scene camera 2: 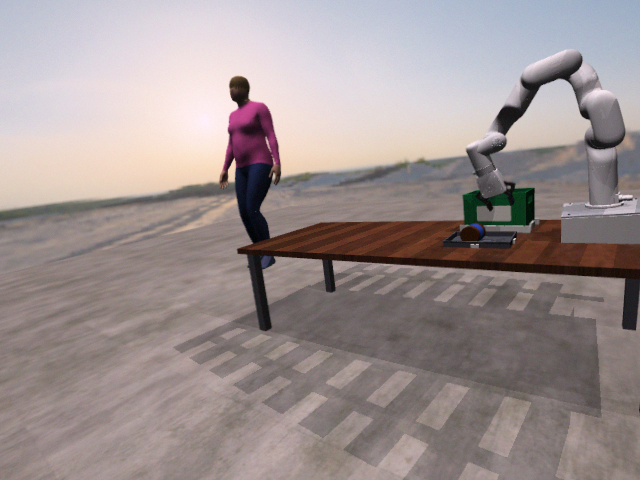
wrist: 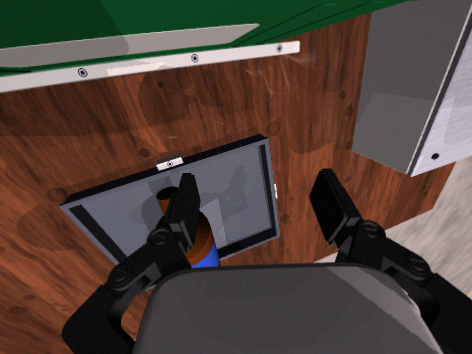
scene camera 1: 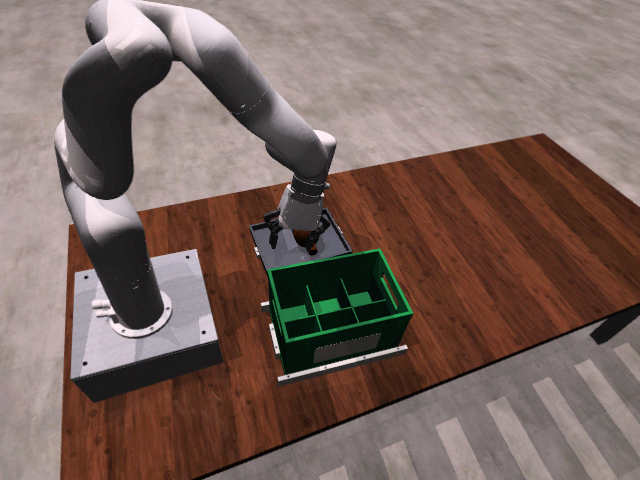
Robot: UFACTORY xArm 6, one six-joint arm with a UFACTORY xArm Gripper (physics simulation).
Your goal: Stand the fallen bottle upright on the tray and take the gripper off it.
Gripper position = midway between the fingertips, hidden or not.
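Observation:
My gripper [scene camera 1: 290, 247] is visible, and the wrist view shows the gripper [wrist: 255, 184] too. Also seen: a brown bottle [wrist: 204, 253] and a pale rail [scene camera 1: 370, 358].

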